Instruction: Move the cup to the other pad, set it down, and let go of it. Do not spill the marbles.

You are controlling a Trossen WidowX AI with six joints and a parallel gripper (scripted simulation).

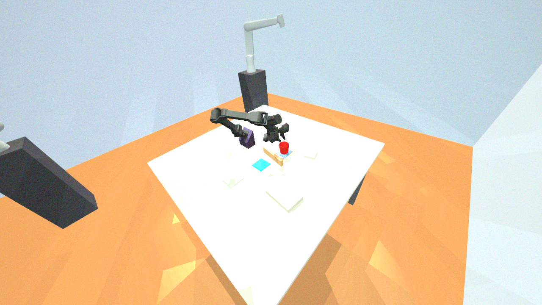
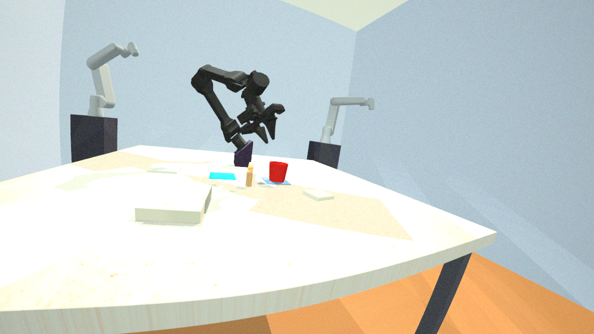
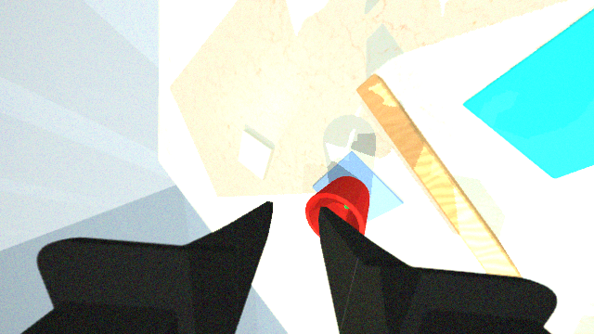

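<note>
My gripper tip is 120 mm above the red cup, 50 mm to the right of it and 40 mm past it. Round my gripper tip: cyan pad (160 mm below, 150 mm to the right, 90 mm behind); pale blue pad (160 mm below, 50 mm to the left, 40 mm behind); wooden bar (140 mm below, 60 mm behind, 50 mm to the right).
</note>
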